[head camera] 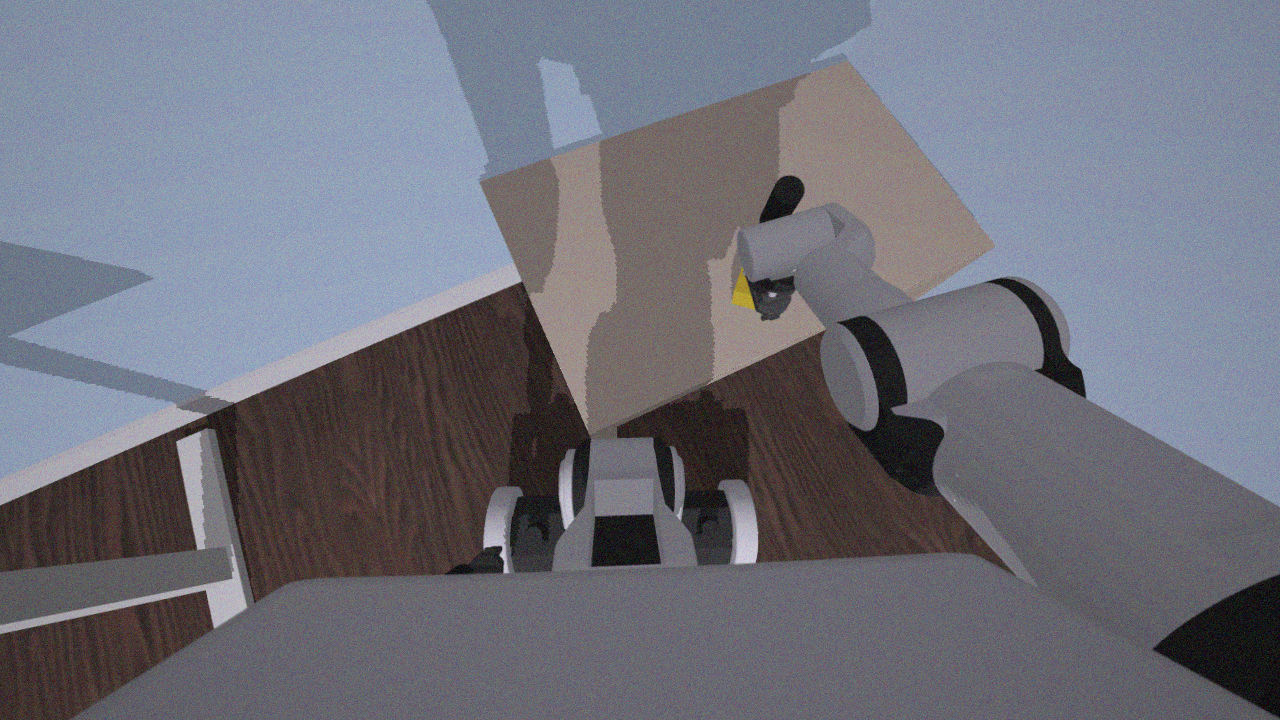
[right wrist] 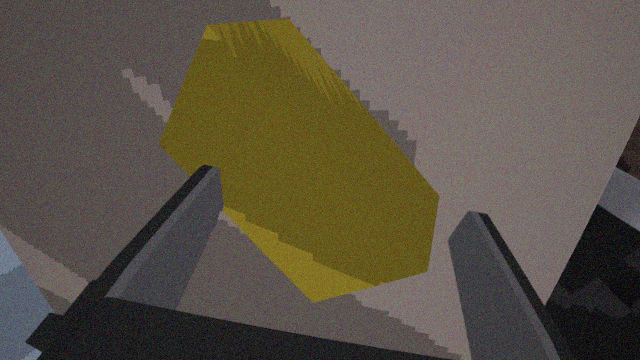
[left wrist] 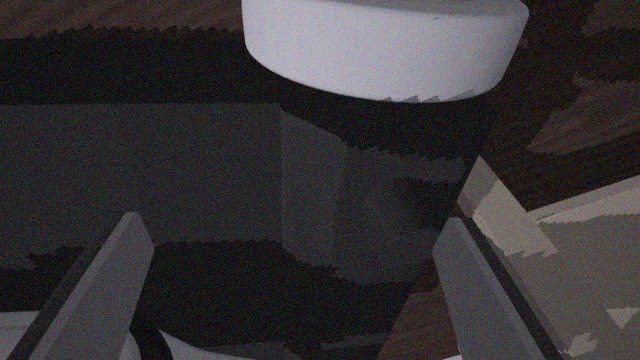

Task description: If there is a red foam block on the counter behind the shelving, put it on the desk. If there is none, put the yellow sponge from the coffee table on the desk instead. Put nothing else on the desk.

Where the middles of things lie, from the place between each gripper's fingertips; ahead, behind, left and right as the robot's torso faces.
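Scene:
The yellow sponge [right wrist: 307,173] is 1 cm below my right hand and 2 cm ahead of it.
Relative to my left hand, the yellow sponge is 20 cm above, 51 cm ahead and 49 cm to the right.

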